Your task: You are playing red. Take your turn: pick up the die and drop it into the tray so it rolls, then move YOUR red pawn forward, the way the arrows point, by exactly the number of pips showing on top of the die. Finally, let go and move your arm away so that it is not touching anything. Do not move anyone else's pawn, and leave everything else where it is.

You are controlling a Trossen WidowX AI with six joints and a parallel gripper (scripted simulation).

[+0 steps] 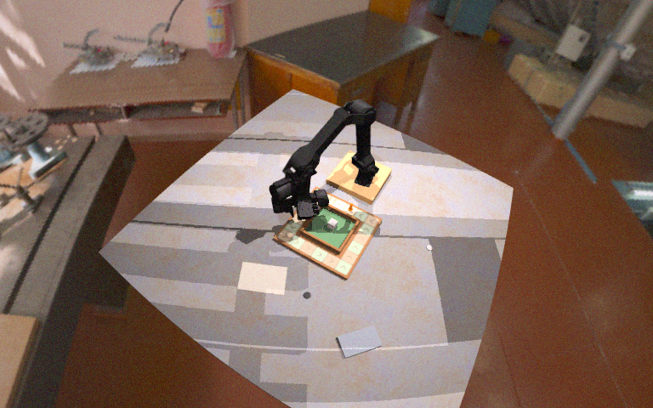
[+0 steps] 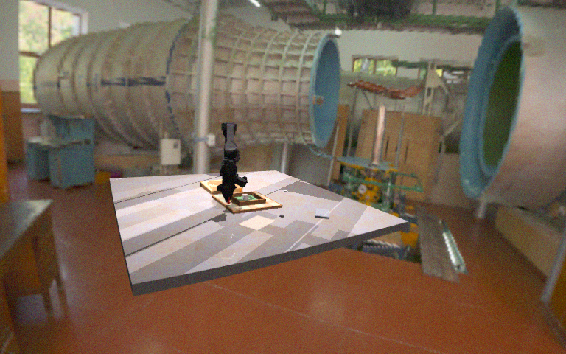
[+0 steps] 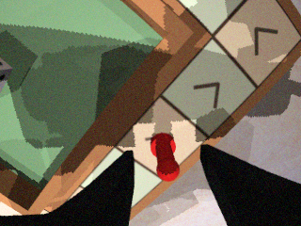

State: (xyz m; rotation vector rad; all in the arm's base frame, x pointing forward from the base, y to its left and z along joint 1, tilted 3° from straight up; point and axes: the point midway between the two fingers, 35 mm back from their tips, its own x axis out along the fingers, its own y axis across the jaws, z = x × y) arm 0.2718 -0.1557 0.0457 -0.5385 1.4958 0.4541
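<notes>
Now: gripper tip 20 mm past the white die and 120 mm to the right of it. Round my gripper tip: orange pawn 120 mm behind, 150 mm to the left; green tray 10 mm behind, 120 mm to the left, 20 mm below; red pawn right at my gripper tip.
</notes>
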